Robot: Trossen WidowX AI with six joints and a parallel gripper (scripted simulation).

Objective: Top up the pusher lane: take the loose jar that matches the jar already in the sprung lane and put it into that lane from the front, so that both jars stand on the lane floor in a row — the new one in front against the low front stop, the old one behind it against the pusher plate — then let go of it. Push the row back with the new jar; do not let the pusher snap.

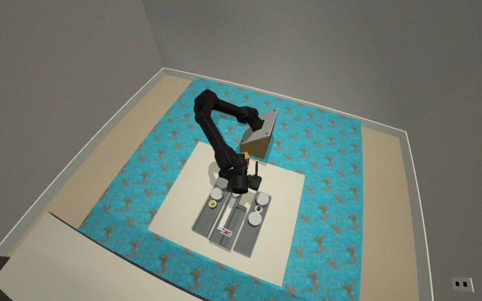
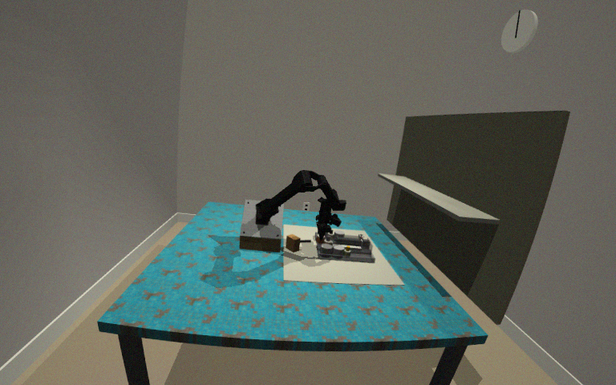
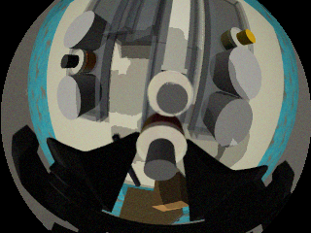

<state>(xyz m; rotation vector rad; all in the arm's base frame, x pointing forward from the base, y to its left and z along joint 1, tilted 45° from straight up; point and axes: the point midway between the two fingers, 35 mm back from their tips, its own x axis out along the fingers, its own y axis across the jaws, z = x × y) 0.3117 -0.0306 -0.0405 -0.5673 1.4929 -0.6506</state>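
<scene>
My gripper tip is 110 mm past the black rod, 60 mm to the right of it and 50 mm above it. Round my gripper tip: red dot (230 mm ahead, 20 mm to the left, 10 mm above); then brown block (150 mm behind, 30 mm to the right, 20 mm below).
</scene>
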